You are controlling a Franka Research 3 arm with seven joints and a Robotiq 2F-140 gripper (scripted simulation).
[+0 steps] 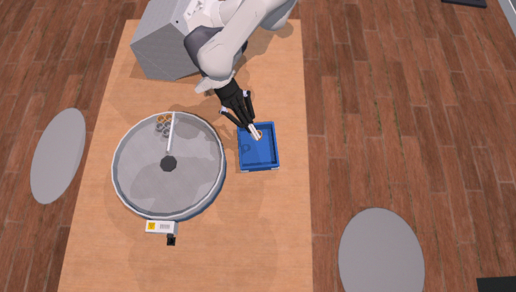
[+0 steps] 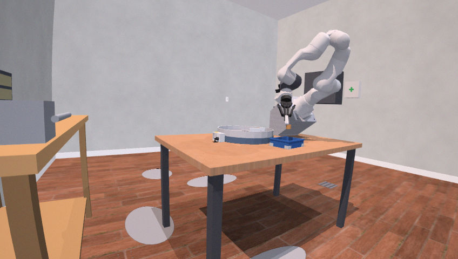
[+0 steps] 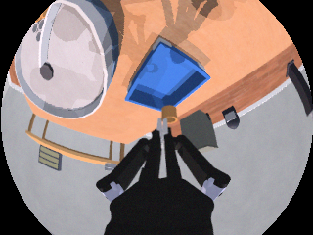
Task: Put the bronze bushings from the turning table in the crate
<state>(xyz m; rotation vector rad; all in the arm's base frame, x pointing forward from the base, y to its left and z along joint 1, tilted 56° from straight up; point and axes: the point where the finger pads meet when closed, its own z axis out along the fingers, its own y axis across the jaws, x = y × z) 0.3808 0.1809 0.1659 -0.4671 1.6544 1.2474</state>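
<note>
My hand is 14 cm above the blue crate and 2 cm to the right of it. From my hand the other things lie so: round grey turning table (31 cm to the right, 11 cm below, 11 cm ahead).
</note>
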